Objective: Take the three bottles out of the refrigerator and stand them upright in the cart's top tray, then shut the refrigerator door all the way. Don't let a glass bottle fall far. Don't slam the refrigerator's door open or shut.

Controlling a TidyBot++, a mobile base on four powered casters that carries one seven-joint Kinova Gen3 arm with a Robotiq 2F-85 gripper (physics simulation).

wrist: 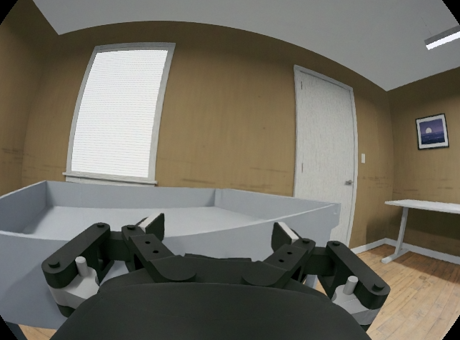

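My gripper (218, 230) is open, with its two fingers spread wide and no bottle between them. The cart's grey top tray (130, 194) lies across the left and middle of the wrist view. Its near wall passes behind and beyond my fingertips, and part of its inner floor shows past that wall. The gripper hides part of the near wall. No bottle shows in the wrist view, and the near part of the tray floor is hidden by the wall. The refrigerator and its door do not show in this view.
A white room door (325, 145) and a window (117, 112) with a white blind are in the far wall. A white table (430, 205) stands at the far right, below a framed picture (432, 132). Wooden floor (400, 290) shows at the lower right.
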